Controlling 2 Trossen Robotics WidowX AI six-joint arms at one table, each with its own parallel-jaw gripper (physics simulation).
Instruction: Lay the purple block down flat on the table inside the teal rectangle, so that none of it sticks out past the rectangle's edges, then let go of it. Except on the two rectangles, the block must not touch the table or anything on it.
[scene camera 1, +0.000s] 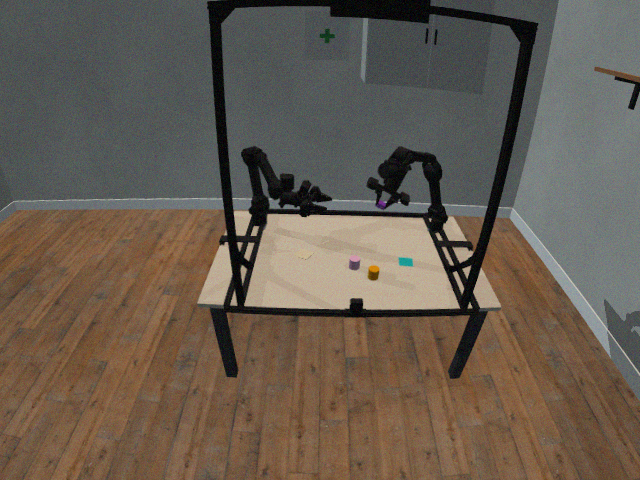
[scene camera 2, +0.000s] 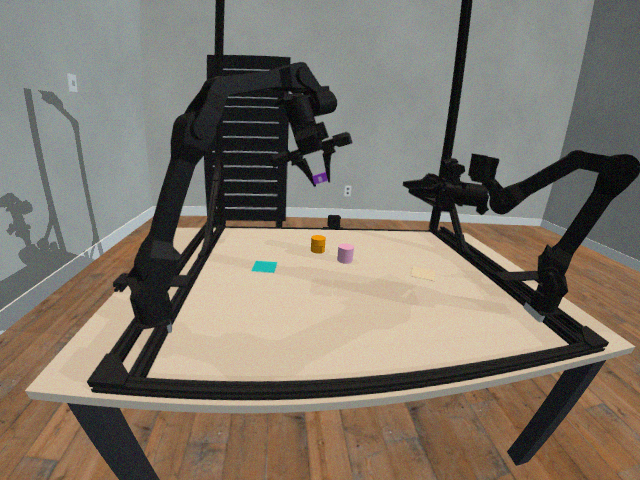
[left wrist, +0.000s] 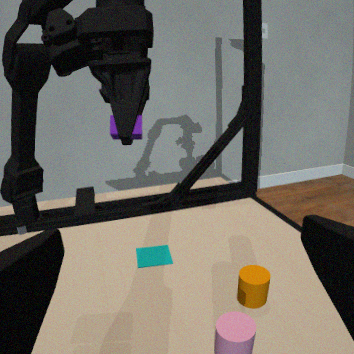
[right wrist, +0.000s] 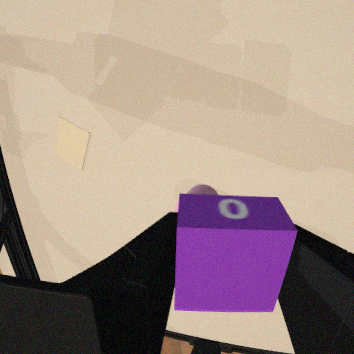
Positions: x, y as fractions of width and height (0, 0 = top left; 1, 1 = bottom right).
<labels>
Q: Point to my left gripper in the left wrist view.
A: At 0.52, 0.67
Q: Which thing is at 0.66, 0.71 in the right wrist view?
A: A purple block.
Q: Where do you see an orange cylinder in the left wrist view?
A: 0.72, 0.79
</labels>
